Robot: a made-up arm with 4 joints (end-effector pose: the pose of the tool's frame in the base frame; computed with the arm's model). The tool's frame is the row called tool.
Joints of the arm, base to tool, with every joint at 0 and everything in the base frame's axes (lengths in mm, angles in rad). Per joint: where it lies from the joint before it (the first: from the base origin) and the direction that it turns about. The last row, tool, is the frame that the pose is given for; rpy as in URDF.
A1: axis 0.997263 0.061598 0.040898 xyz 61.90 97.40 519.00
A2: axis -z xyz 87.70 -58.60 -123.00
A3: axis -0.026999 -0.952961 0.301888 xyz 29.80 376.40 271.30
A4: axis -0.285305 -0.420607 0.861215 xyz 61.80 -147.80 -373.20
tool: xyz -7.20 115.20 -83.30 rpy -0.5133 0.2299 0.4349
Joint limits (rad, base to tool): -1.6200..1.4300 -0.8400..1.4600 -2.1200..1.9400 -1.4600..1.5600
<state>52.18 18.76 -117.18 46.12</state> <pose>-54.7 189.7 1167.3 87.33 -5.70 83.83</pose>
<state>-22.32 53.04 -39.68 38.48</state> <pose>284.8 332.7 163.2 -40.33 25.96 -12.24</pose>
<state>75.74 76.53 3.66 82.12</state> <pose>386.5 451.2 337.5 0.19 -6.76 21.68</pose>
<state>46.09 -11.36 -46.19 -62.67</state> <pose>-118.3 447.8 529.8 91.04 64.77 84.84</pose>
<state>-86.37 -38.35 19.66 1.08</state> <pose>152.9 -143.7 148.6 -114.46 62.64 16.05</pose>
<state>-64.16 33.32 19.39 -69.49</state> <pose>605.5 -72.1 408.5 -37.45 -29.50 -51.19</pose>
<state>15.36 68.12 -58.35 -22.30</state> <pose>407.6 496.5 447.8 91.73 87.52 33.22</pose>
